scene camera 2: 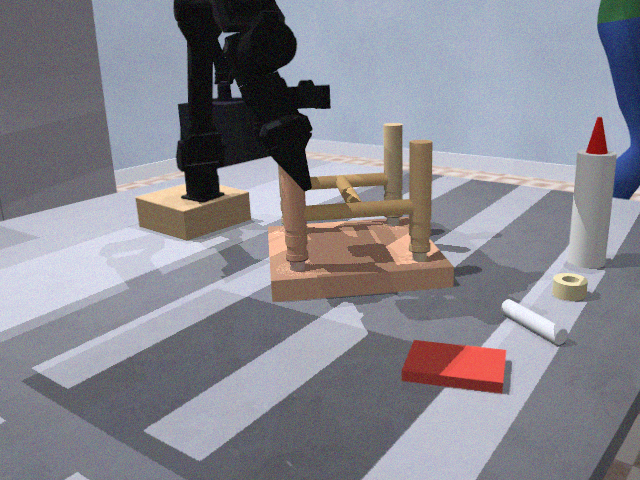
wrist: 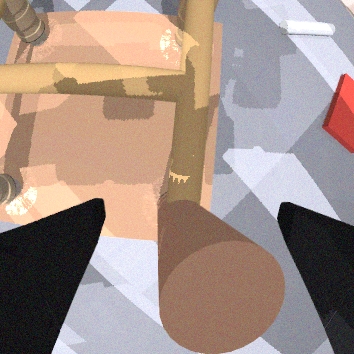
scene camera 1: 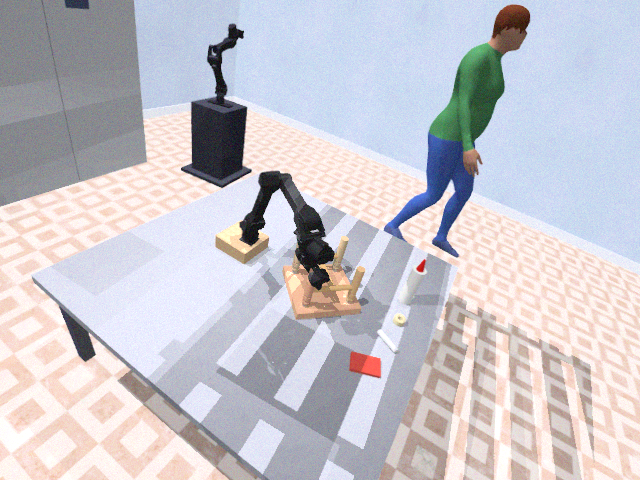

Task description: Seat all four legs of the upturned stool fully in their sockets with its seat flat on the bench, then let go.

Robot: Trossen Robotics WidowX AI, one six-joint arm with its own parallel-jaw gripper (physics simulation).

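Where they show: gripper, between the fingertips: [scene camera 2: 303, 185] [wrist: 193, 209]; arm's base, origin of its link: [scene camera 2: 203, 196] [scene camera 1: 249, 239].
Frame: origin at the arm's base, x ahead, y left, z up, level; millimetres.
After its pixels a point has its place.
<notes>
The stool's orange-brown seat [scene camera 1: 330, 312] {x 462, y -139, z -36 mm} [scene camera 2: 361, 288] {x 458, y -143, z -50 mm} [wrist: 135, 145] {x 381, y -99, z -28 mm} lies flat on the bench [scene camera 1: 118, 320] {x -121, y -567, z -60 mm} [scene camera 2: 206, 330] {x 345, y -337, z -60 mm}. The reddish-brown near-left leg [scene camera 1: 307, 297] {x 372, y -182, z 28 mm} [scene camera 2: 293, 217] {x 375, y -183, z 53 mm} [wrist: 222, 297] {x 368, y -168, z 147 mm} stands upright, with a thin grey band showing between it and the seat. The near-right leg [scene camera 1: 356, 281] {x 505, y -68, z 96 mm} [scene camera 2: 421, 191] {x 512, y -65, z 78 mm} and far-right leg [scene camera 1: 341, 250] {x 390, y 69, z 96 mm} [scene camera 2: 392, 155] {x 393, y 70, z 98 mm} also show grey bands at their feet. The fourth leg [scene camera 1: 296, 263] {x 254, y -46, z 31 mm} is mostly hidden in scene camera 2. My gripper [scene camera 1: 319, 283] {x 378, y -160, z 93 mm} [scene camera 2: 308, 184] {x 378, y -160, z 93 mm} [wrist: 193, 209] {x 378, y -160, z 93 mm} is open around the near-left leg's top, with gaps on both sides in the wrist view.
A red block [scene camera 1: 365, 364] {x 652, y -271, z -48 mm} [scene camera 2: 454, 364] {x 654, y -275, z -48 mm} [wrist: 345, 115] {x 633, y -261, z -48 mm}, a white rod [scene camera 1: 387, 341] {x 695, y -136, z -44 mm} [scene camera 2: 533, 321] {x 699, y -141, z -45 mm} [wrist: 307, 28] {x 683, y -129, z -43 mm}, a cream ring [scene camera 2: 556, 287] {x 697, y -20, z -46 mm} and a white bottle with a red tip [scene camera 1: 412, 285] {x 705, y 111, z 49 mm} [scene camera 2: 591, 206] {x 709, y 111, z 38 mm} are right of the stool. A person [scene camera 1: 465, 98] stands beyond the bench.
</notes>
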